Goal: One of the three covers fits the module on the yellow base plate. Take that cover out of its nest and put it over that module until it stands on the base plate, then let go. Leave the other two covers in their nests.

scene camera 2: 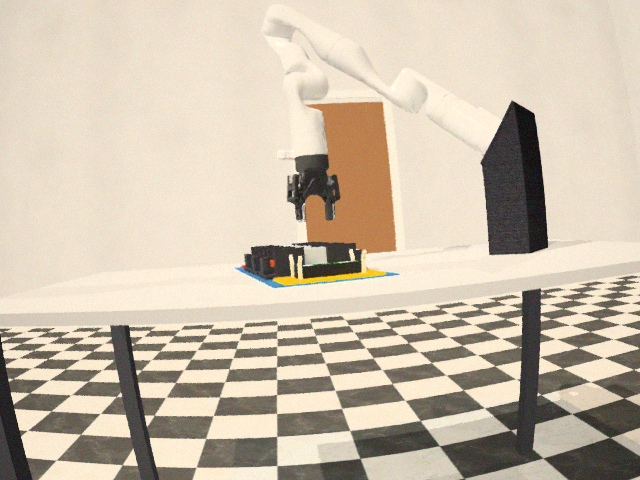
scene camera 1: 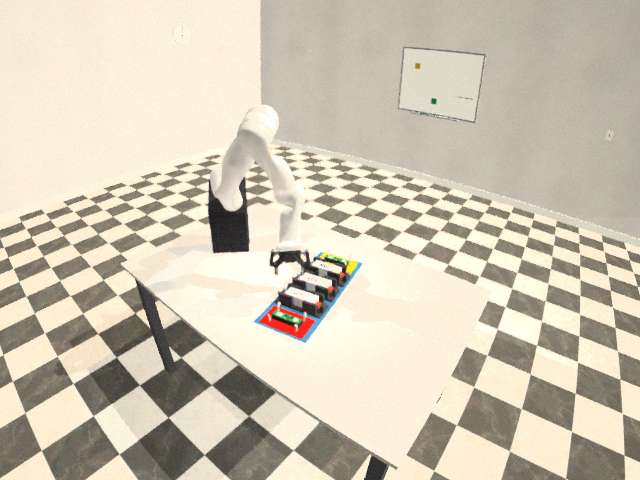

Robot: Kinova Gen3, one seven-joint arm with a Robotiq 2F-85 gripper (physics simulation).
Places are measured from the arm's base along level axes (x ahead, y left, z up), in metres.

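Pixels of known places: gripper, between the fingertips: (scene camera 2: 316, 221) (scene camera 1: 289, 274); arm's base, origin of its link: (scene camera 2: 499, 145) (scene camera 1: 232, 201).
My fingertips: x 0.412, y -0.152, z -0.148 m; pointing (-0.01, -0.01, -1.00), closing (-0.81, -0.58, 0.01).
Note:
Ahead of a thing's pixels: the offset from my fingertips to its middle. "spot": to the spot under its first point. Level surfaces: height alone.
My gripper (scene camera 1: 291, 270) (scene camera 2: 314, 219) is open and empty, pointing down above the row of covers, with a gap between its fingertips and the covers in the scene camera 2 view. Three covers with whitish tops stand in dark nests: one {dz -0.070, dx +0.054, dy +0.191 m} (scene camera 1: 329, 267) beside the yellow base plate {spot: dz -0.094, dx +0.127, dy +0.306 m} (scene camera 1: 353, 267) (scene camera 2: 310, 281), one {dz -0.070, dx +0.061, dy +0.083 m} (scene camera 1: 313, 282) in the middle, and one {dz -0.070, dx +0.068, dy -0.024 m} (scene camera 1: 300, 297) beside the red plate {spot: dz -0.094, dx +0.146, dy -0.149 m} (scene camera 1: 301, 331). A module {spot: dz -0.074, dx +0.048, dy +0.294 m} (scene camera 1: 336, 259) (scene camera 2: 331, 270) with a green top lies on the yellow plate between pale posts. In the scene camera 1 view, the gripper's right finger overlaps the nest area, so exact alignment is unclear.
Another green-topped module {spot: dz -0.074, dx +0.082, dy -0.139 m} (scene camera 1: 287, 318) lies on the red plate between pale posts. A blue board (scene camera 1: 306, 338) lies under the plates and nests on the pale table {dz -0.100 m} (scene camera 1: 403, 330). The black arm pedestal (scene camera 1: 229, 227) (scene camera 2: 509, 196) stands at the table's back.

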